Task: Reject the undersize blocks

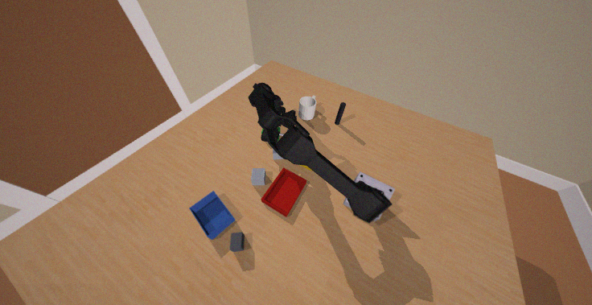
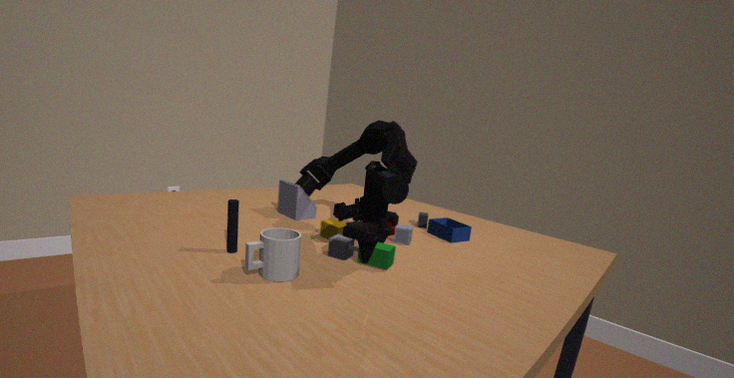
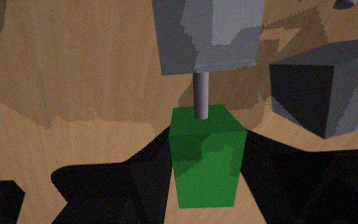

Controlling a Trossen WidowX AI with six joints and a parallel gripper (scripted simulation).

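Now: gripper tip 6 cm past the steel block, 7 cm to the right of it and 1 cm below it. From my gripper tip the other things lie so: mug 6 cm behind, 22 cm to the right, 3 cm above; then yellow gauge 15 cm behind, 5 cm to the left, 1 cm above; then green gauge 1 cm behind, 2 cm above.
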